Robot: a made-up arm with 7 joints.
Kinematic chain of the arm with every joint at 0, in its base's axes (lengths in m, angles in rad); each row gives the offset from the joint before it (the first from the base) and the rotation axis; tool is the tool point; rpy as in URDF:
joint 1: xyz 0.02 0 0.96 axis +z
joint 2: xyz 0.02 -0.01 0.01 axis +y
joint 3: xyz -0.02 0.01 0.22 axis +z
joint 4: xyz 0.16 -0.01 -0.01 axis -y
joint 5: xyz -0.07 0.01 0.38 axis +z
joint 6: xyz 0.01 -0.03 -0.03 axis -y
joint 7: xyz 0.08 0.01 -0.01 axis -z
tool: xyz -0.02 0.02 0 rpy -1.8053 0.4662 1.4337
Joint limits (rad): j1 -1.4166..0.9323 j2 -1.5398..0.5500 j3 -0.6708..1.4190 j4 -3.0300..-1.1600 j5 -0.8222..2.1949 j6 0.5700..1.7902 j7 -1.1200..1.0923
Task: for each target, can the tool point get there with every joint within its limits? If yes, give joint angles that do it. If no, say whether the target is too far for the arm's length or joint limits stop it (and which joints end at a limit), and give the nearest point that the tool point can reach.
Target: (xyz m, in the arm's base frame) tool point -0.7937 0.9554 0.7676
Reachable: no: too far | nearest point -0.4217 0.5187 0.9904 | short by 0.615 m
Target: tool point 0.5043 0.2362 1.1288
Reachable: yes | joints -0.3478 -0.1957 0.7867 -1.9828 -0.4626 1.4767 0.1497
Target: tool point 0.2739 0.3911 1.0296
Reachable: yes | joints -0.2687 -0.5840 1.1216 -2.3473 1.5124 0.7446 -0.5519
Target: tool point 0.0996 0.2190 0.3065
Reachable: no: joint limits stop it (at a limit: joint 1, joint 2, joint 5, joint 7) | nearest point 0.1217 0.2156 0.6303 | short by 0.325 m
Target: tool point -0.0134 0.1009 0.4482
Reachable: no: joint limits stop it (at a limit: joint 1, joint 2, joint 4, joint 5, joint 7) | nearest point 0.0380 0.1504 0.6474 | short by 0.212 m
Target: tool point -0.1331 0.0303 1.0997
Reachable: no: joint limits stop it (at a limit: joint 1, joint 2, joint 3, joint 6) | nearest point -0.1444 -0.1921 1.1540 | short by 0.229 m
